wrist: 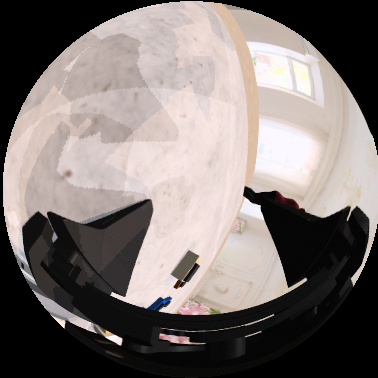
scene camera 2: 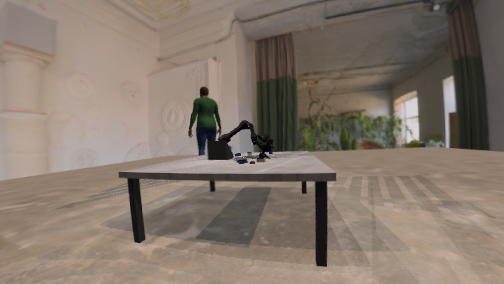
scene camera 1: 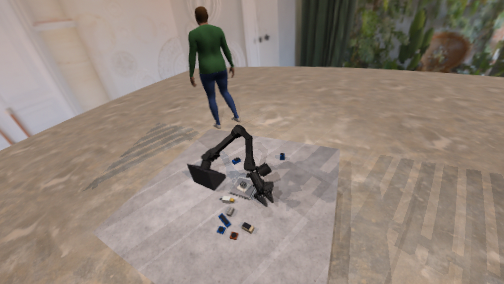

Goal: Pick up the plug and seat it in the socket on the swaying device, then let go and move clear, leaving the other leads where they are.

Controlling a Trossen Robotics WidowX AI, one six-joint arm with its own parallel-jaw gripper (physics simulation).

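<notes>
My gripper point(scene camera 1: 269, 202) point(wrist: 208, 204) is open, its two fingers wide apart with no object between them. It is low, beside the right side of a pale grey device point(scene camera 1: 243, 185) with a round dark part on top. In scene camera 2 the gripper point(scene camera 2: 263, 157) is small and dark, near the table top. A small white-and-yellow piece point(scene camera 1: 227, 199), possibly a plug, lies in front of the device, with a small grey block point(scene camera 1: 230, 211) nearer the front. I cannot tell for certain which piece is the plug, nor make out the socket or the leads.
A long blue piece point(scene camera 1: 224, 220), a small blue piece point(scene camera 1: 221, 230), a red piece point(scene camera 1: 234, 235) and a beige-and-black block point(scene camera 1: 247, 227) lie in front. Two blue pieces point(scene camera 1: 236, 161) point(scene camera 1: 282, 156) lie behind. A person in green point(scene camera 1: 209, 52) point(scene camera 2: 205, 114) stands beyond the table point(scene camera 2: 225, 176).
</notes>
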